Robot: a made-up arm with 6 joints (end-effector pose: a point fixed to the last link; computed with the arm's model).
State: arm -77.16 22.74 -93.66 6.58 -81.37 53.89
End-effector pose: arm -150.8 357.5 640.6 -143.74 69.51 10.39
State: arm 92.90 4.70 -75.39 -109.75 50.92 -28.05
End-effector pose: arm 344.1 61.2 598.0 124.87 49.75 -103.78
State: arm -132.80 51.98 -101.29 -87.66 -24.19 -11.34
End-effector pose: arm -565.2 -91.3 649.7 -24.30 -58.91 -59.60
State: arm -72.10 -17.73 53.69 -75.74 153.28 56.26
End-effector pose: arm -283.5 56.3 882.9 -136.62 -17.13 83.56
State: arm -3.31 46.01 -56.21 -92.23 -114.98 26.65
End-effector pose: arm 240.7 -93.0 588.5 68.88 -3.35 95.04
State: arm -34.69 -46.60 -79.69 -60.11 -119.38 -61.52
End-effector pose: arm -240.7 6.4 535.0 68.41 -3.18 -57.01
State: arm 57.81 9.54 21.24 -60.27 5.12 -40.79
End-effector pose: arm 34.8 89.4 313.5 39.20 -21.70 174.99
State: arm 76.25 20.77 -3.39 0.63 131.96 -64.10
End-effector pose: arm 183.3 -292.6 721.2 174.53 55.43 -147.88
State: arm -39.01 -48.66 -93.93 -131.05 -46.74 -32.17
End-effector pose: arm -29.2 -2.8 1003.8 -159.42 52.94 -30.38
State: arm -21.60 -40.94 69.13 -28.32 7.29 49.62
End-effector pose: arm 24.1 212.6 392.9 73.21 -18.47 108.04
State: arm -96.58 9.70 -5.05 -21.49 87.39 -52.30
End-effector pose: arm -427.5 -201.7 934.5 -96.03 -50.03 16.12
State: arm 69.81 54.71 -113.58 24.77 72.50 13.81
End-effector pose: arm 34.7 28.7 1028.4 -78.34 -2.22 92.49
